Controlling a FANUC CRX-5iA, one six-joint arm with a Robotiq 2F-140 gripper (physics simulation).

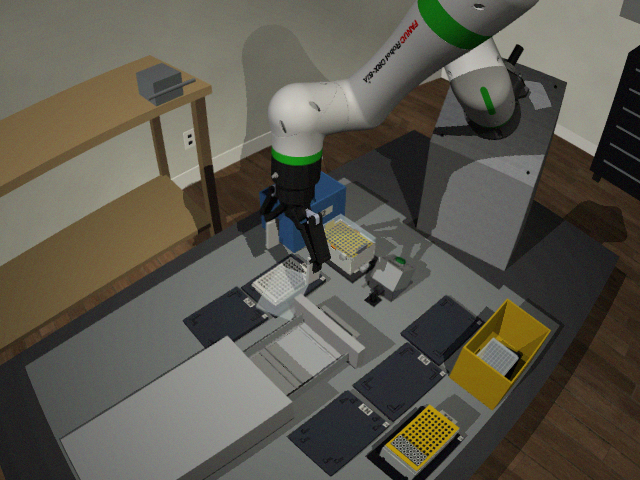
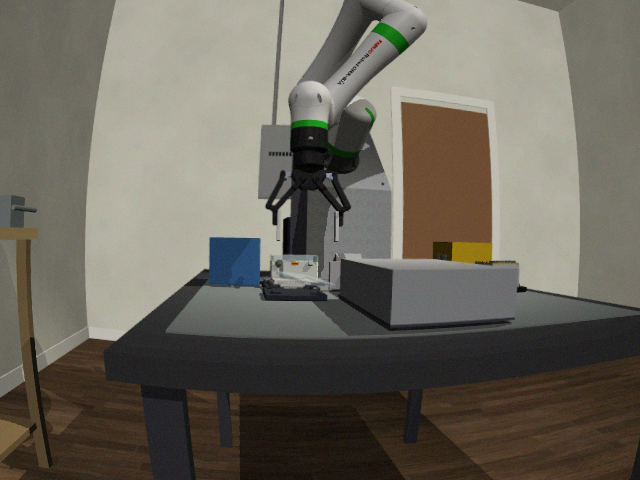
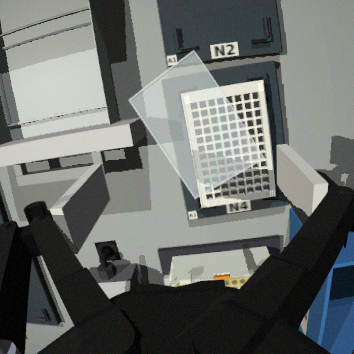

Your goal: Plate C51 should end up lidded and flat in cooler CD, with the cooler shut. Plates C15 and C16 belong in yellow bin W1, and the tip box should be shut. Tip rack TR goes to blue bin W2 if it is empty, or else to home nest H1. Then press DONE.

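Pixels of known places: gripper, fingertip midpoint: [image 1: 291, 262] [image 2: 307, 241] [image 3: 188, 172]; arm's base, link origin: [image 2: 336, 157].
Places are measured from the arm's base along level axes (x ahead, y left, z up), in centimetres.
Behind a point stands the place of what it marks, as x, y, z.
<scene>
My gripper [image 1: 291, 252] @[52.4, -9.4, -27.4] [image 2: 308, 232] @[52.4, -9.4, -27.4] [image 3: 188, 172] @[52.4, -9.4, -27.4] is open and empty, above a white well plate [image 1: 276, 281] [image 3: 267, 135] on nest N4 [image 3: 276, 90] @[58.0, -18.5, -37.8]. A clear lid [image 1: 276, 303] @[57.8, -8.1, -36.3] [image 3: 162, 112] @[56.1, -6.5, -36.4] lies skewed and tilted across this plate, overhanging one side. The plate's name is unreadable. The cooler [image 1: 175, 413] @[91.6, 7.8, -30.6] [image 2: 449, 294] @[115.9, 9.9, -34.1] has its drawer [image 1: 330, 330] @[54.6, 7.2, -32.2] [image 3: 70, 145] @[54.0, 1.8, -31.9] open. A plate [image 1: 498, 356] @[28.6, 35.1, -35.8] is in the yellow bin [image 1: 478, 379] @[38.7, 36.4, -32.7]. The tip box [image 1: 351, 253] @[37.7, -6.8, -31.2] [image 2: 294, 268] @[38.7, -12.5, -34.6] has a clear lid of unclear state. A yellow tip rack [image 1: 426, 434] @[56.0, 38.3, -31.8] has grey-filled positions at one end.
The blue bin [image 1: 330, 193] @[27.3, -28.1, -32.0] [image 2: 235, 260] @[44.7, -27.4, -32.7] [image 3: 327, 310] @[27.4, -29.0, -38.0] stands behind the gripper beside the tip box. Nest N2 [image 1: 224, 315] @[69.1, -13.0, -37.7] [image 3: 220, 25] @[64.8, -12.8, -37.8] adjoins N4. Three more dark nests [image 1: 442, 328] @[31.8, 19.8, -37.8] [image 1: 398, 382] @[49.3, 23.9, -37.7] [image 1: 336, 434] @[67.0, 25.7, -37.8] lie right of the drawer. A green button [image 1: 399, 260] @[29.9, 1.5, -31.6] tops a grey box.
</scene>
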